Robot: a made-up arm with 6 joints.
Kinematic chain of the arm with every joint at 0, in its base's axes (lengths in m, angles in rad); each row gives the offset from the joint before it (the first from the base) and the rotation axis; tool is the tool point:
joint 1: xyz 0 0 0.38 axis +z
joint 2: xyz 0.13 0 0 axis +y
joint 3: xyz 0 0 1 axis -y
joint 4: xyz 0 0 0.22 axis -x
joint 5: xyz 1.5 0 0 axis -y
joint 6: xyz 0.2 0 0 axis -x
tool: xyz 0 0 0
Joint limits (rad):
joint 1: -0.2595..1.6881
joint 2: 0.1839..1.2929
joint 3: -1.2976..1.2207
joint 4: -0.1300..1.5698
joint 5: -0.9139..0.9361
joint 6: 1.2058..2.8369
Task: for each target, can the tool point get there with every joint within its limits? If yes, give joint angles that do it. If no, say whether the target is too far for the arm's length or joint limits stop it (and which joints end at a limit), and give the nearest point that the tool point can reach.
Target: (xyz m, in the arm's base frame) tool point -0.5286 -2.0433 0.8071
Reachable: no: joint limits stop it (at a limit: joint 2, joint 3, joint 5) | nearest point -0.0646 -0.2499 -0.2475 | short by 2.132 m
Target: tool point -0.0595 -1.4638 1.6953
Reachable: no: joint limits stop it (at a limit: joint 1, joint 2, joint 3, joint 5) | nearest point 0.8818 -0.3979 2.8683 | short by 1.843 m
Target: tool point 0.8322 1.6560 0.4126
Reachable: yes | joints 1.1159 0.2890 -0.4025 0.8936 -0.1289 1.9980
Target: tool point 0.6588 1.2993 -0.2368
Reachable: yes | joints 1.1549 0.5310 -0.6427 1.1219 -0.4458 2.0497
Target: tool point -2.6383 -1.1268 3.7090
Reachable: no: too far | nearest point -0.2322 0.8461 2.9156 | short by 3.211 m
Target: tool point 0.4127 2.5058 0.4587
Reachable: yes | joints 1.3965 0.9056 0.4136 0.3722 0.3962 1.6011
